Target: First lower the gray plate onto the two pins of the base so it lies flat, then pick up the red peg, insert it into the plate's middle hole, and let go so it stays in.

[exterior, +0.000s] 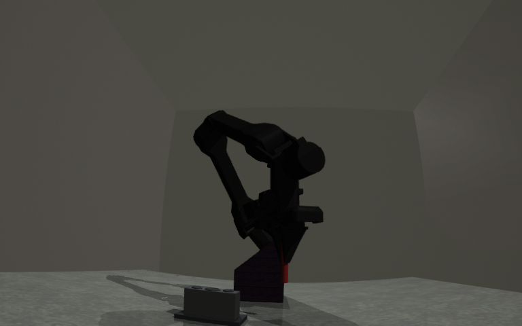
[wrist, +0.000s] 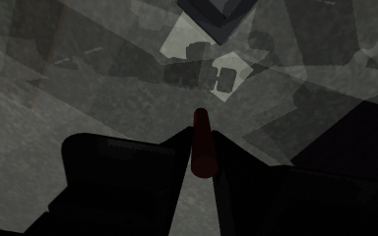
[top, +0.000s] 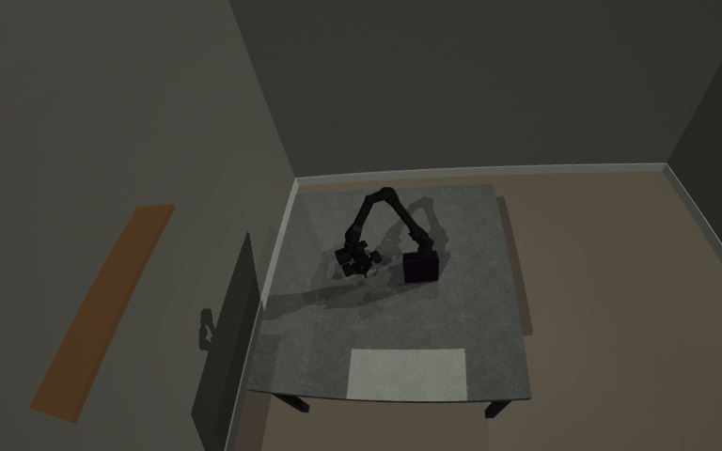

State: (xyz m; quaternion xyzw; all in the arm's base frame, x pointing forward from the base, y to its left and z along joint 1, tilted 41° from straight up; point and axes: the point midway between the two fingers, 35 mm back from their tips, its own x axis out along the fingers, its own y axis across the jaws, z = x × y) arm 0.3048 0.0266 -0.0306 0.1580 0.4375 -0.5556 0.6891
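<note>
The gray plate is 50 mm ahead of my gripper tip, 130 mm to the right of it and 70 mm below it. Also, from my gripper tip: red peg (right at my gripper tip); dark base (50 mm ahead, 130 mm to the right, 110 mm below).
</note>
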